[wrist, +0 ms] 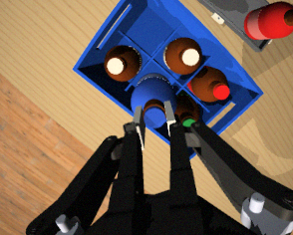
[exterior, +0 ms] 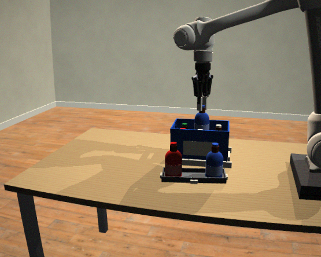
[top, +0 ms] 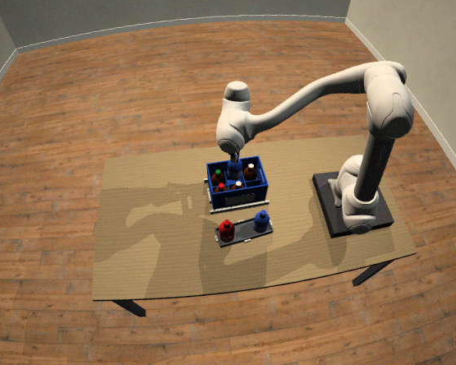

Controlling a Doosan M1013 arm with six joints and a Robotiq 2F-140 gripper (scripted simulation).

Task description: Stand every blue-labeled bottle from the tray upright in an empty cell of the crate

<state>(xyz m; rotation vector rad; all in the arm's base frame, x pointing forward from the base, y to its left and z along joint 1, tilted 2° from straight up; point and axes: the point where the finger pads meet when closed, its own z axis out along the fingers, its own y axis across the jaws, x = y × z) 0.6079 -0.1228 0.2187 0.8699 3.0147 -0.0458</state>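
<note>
Now: hand 10 mm past the blue crate, 40 mm to the right of it and 190 mm above it. Also, from my hand: dark tray 30 mm behind, 280 mm to the left, 260 mm below; then red-labeled bottle 60 mm ahead, 290 mm to the left, 180 mm below.
</note>
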